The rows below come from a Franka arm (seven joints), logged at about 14 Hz.
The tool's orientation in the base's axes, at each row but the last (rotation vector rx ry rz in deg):
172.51 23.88 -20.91
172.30 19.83 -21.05
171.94 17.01 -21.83
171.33 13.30 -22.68
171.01 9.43 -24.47
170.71 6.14 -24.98
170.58 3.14 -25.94
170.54 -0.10 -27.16
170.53 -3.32 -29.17
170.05 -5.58 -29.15
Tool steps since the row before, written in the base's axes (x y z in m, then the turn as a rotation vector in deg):
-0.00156 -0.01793 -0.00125 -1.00 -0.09 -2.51
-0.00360 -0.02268 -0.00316 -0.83 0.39 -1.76
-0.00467 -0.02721 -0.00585 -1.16 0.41 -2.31
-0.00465 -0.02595 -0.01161 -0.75 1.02 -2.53
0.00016 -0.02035 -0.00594 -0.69 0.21 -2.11
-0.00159 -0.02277 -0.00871 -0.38 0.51 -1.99
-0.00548 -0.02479 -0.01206 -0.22 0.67 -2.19
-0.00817 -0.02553 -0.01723 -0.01 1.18 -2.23
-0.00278 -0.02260 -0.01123 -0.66 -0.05 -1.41
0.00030 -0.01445 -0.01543 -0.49 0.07 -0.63
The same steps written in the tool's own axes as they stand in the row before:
-0.00577 0.01672 0.00355 -0.34 -0.31 2.66
-0.00744 0.02095 0.00655 -0.27 -0.68 1.84
-0.00782 0.02515 0.01014 -0.43 -0.81 2.45
-0.00487 0.02360 0.01579 0.10 -1.37 2.48
0.00001 0.01947 0.00838 -0.04 -0.51 2.17
-0.00017 0.02137 0.01184 0.24 -0.77 1.93
-0.00204 0.02279 0.01633 0.45 -0.94 2.05
-0.00190 0.02300 0.02197 0.66 -1.45 1.96
0.00238 0.02105 0.01399 -0.16 -0.12 1.55
0.00656 0.01217 0.01600 -0.26 -0.14 0.75

